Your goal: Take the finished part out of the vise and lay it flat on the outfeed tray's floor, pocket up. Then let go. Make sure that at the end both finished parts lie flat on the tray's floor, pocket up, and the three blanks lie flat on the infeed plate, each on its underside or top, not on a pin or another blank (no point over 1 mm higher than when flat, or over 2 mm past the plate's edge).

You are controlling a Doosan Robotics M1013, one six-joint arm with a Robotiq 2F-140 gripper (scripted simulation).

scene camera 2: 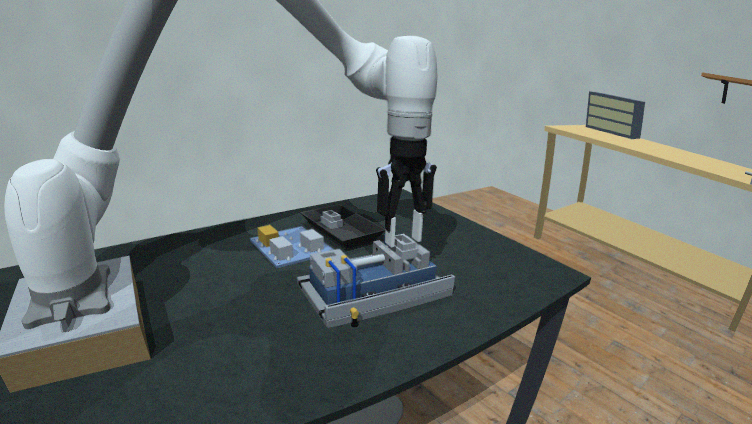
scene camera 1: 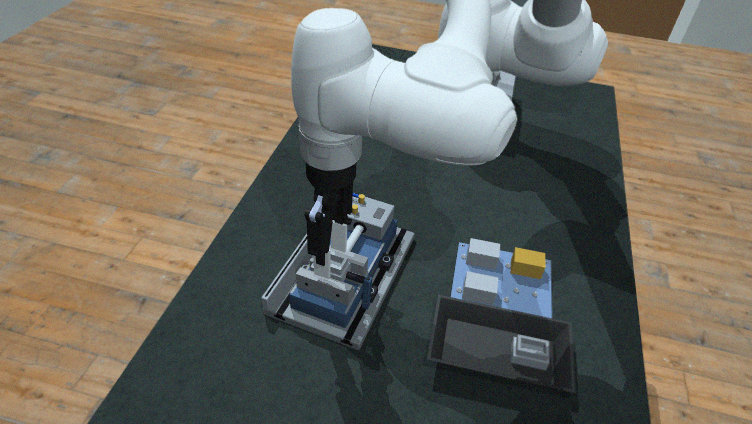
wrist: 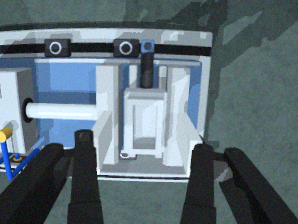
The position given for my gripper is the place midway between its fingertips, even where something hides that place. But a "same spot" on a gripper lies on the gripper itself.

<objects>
my gripper: scene camera 2; scene camera 1 330, 261; wrist
same spot on blue fixture plate: (scene camera 1: 523, 301) = (scene camera 2: 296, 235)
same spot on my gripper: (scene camera 2: 387, 205) = (wrist: 58, 195)
</objects>
